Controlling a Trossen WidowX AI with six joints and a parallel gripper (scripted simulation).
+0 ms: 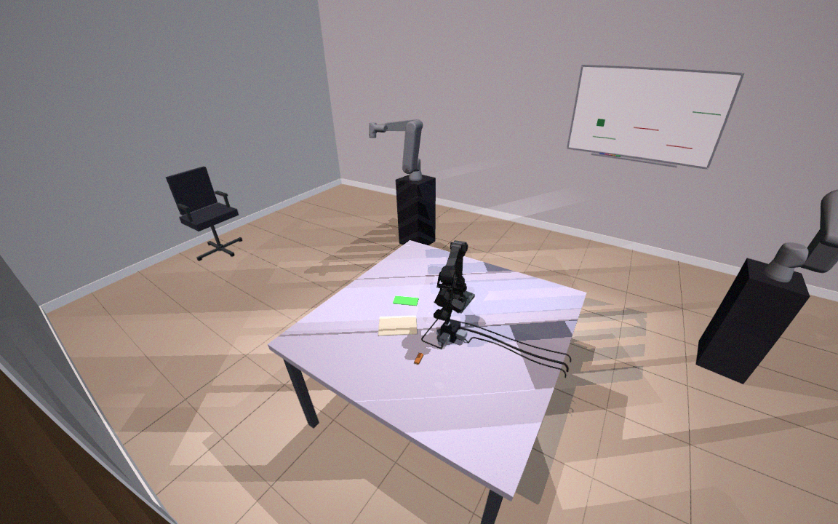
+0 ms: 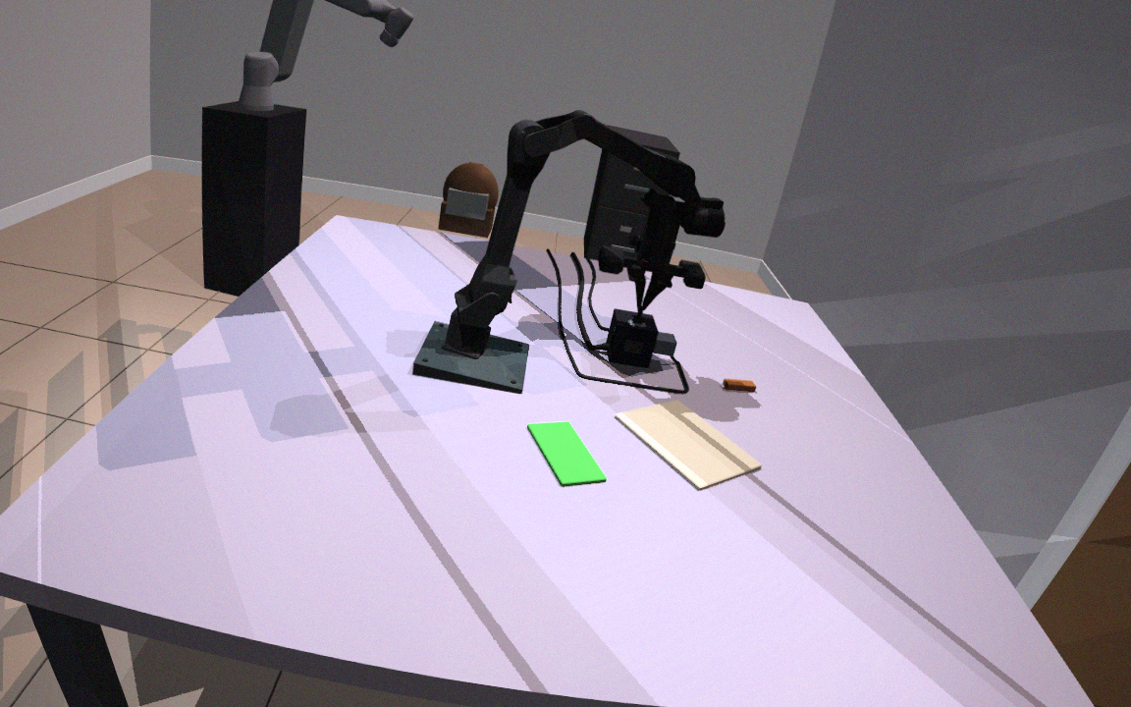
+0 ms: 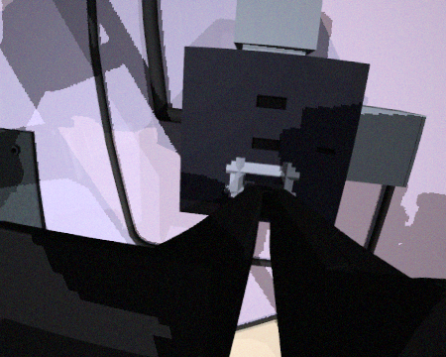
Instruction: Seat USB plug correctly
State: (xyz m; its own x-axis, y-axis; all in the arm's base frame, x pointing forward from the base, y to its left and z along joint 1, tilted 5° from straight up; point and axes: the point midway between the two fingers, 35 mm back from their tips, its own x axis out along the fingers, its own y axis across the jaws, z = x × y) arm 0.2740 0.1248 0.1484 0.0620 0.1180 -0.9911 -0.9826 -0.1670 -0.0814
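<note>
Now: the USB plug 10 mm below my gripper tip. Also, from my gripper tip: beige card (110 mm ahead, 250 mm to the right, 100 mm below); then small orange block (220 mm ahead, 10 mm to the right, 100 mm below); then USB socket (30 mm below).
</note>
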